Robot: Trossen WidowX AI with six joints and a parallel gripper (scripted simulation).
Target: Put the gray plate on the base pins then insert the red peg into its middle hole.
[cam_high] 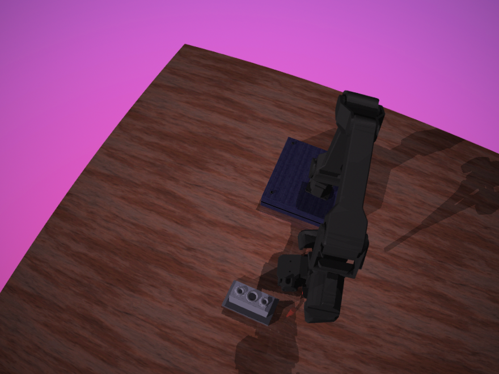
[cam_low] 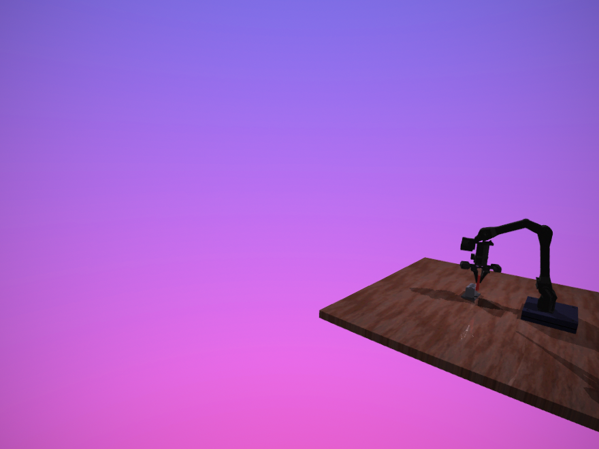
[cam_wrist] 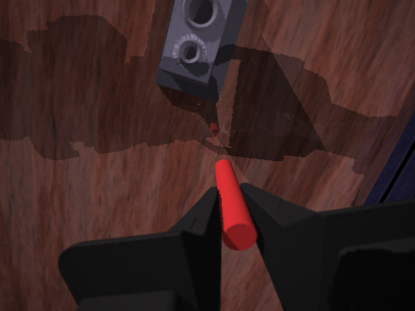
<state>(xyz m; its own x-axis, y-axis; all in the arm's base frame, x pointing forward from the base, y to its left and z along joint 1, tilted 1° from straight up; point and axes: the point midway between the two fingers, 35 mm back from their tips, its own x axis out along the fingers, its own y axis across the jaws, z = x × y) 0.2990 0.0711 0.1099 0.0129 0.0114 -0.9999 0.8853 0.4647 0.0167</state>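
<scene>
Now: gripper tip 5 cm short of the gray plate, 10 cm to the left of it and 7 cm above it. Round my gripper tip: red peg: right at my gripper tip.
</scene>
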